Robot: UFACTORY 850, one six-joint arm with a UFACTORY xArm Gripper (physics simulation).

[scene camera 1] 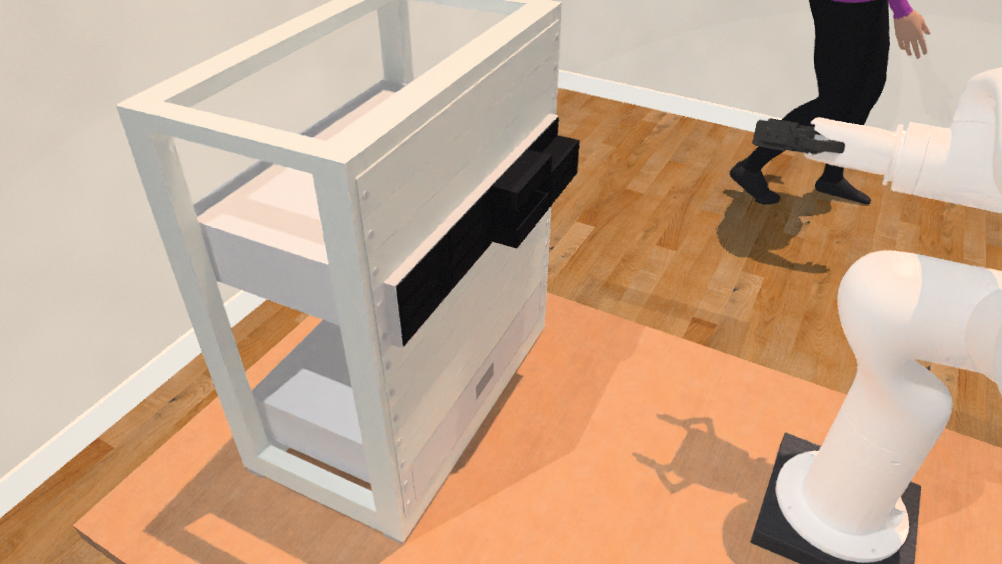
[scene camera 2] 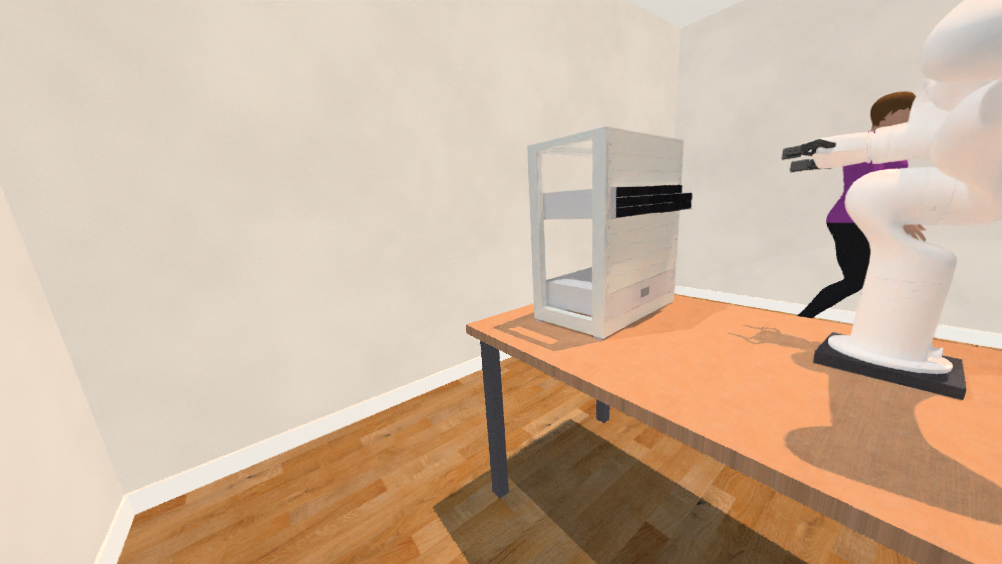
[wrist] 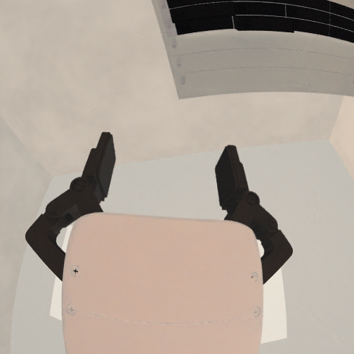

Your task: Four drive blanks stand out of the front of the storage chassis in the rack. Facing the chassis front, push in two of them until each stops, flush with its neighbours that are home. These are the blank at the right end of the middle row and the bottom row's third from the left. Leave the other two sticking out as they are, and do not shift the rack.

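The storage chassis is the black band (scene camera 1: 443,269) (scene camera 2: 641,201) (wrist: 200,21) across the front of the pale rack (scene camera 1: 364,336) (scene camera 2: 599,231) (wrist: 210,82). In scene camera 1, a dark blank (scene camera 1: 569,159) sticks out at its right end; it also shows in scene camera 2 (scene camera 2: 686,201). Farther left, black blocks (scene camera 1: 517,183) stick out one above the other; the black-on-black edges between rows are hard to tell apart. My gripper (scene camera 1: 788,136) (scene camera 2: 795,159) (wrist: 167,149) is open and empty, well out in front of the chassis and apart from it.
The rack stands on the orange table (scene camera 1: 603,490) (scene camera 2: 701,371), with a pale drawer-like unit (scene camera 1: 308,406) (scene camera 2: 571,294) low inside. The robot's base (scene camera 1: 841,504) (scene camera 2: 890,360) is bolted on the table facing the rack. A person (scene camera 1: 848,70) (scene camera 2: 844,245) is behind the arm.
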